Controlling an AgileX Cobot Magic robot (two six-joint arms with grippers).
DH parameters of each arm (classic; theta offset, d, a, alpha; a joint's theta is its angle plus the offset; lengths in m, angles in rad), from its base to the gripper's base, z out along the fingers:
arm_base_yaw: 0 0.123 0 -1.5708
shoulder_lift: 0.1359 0 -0.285 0
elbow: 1.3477 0 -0.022 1.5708
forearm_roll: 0 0.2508 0 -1.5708
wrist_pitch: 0 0 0.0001 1.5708
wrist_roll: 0 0.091 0 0
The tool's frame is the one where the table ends.
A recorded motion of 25 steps. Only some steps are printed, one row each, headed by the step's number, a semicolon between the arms.
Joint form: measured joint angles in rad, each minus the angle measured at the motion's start. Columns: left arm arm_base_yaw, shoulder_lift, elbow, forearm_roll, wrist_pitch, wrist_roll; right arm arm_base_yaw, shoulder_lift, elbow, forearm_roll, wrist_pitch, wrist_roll.
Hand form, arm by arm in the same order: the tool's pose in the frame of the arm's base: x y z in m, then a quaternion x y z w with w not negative. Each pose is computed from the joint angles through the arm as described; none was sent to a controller.
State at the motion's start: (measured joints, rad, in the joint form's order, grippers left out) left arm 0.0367 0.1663 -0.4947 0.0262 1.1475 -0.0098; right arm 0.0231 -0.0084 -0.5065 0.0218 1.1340 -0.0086
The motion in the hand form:
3: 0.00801 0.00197 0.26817 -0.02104 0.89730 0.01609 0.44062; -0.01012 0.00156 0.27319 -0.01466 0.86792 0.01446 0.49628
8: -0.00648 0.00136 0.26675 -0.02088 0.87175 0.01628 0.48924; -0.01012 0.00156 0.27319 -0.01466 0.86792 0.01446 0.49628
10: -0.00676 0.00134 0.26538 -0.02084 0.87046 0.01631 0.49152; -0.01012 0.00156 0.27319 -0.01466 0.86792 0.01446 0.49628
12: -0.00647 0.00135 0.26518 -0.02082 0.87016 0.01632 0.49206; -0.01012 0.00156 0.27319 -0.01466 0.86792 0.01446 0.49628
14: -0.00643 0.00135 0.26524 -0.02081 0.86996 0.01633 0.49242; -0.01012 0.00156 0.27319 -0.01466 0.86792 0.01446 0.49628
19: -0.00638 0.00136 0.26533 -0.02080 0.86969 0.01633 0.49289; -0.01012 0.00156 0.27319 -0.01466 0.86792 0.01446 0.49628
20: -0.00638 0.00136 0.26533 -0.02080 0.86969 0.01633 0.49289; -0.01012 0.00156 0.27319 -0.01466 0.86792 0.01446 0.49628
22: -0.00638 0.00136 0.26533 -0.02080 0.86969 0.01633 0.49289; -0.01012 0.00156 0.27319 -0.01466 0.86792 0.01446 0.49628
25: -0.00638 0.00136 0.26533 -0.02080 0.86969 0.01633 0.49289; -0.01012 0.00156 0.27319 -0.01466 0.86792 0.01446 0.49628
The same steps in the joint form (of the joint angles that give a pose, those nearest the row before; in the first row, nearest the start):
3: 0.0000 -0.0652 0.0073 -0.0059 -0.0162 0.0000; 0.0001 0.0000 0.0000 0.0000 0.0000 0.0000
8: 0.0000 -0.1738 0.0150 -0.0067 -0.0253 0.0000; 0.0001 0.0000 0.0000 0.0000 0.0000 0.0000
10: 0.0000 -0.1813 0.0208 -0.0068 -0.0288 0.0001; 0.0001 0.0000 0.0000 0.0000 0.0000 0.0000
12: 0.0000 -0.1812 0.0223 -0.0068 -0.0315 0.0000; 0.0001 0.0000 0.0000 0.0000 0.0000 0.0000
14: 0.0001 -0.1813 0.0223 -0.0068 -0.0324 0.0000; 0.0001 0.0000 0.0000 0.0000 0.0000 0.0000
19: -0.0001 -0.1812 0.0223 -0.0067 -0.0334 -0.0001; 0.0001 0.0000 0.0000 0.0000 0.0000 0.0000
20: -0.0001 -0.1812 0.0223 -0.0067 -0.0334 -0.0001; 0.0001 0.0000 0.0000 0.0000 0.0000 0.0000
22: -0.0001 -0.1812 0.0223 -0.0067 -0.0334 -0.0001; 0.0001 0.0000 0.0000 0.0000 0.0000 0.0000
25: -0.0001 -0.1812 0.0223 -0.0067 -0.0334 -0.0001; 0.0001 0.0000 0.0000 0.0000 0.0000 0.0000

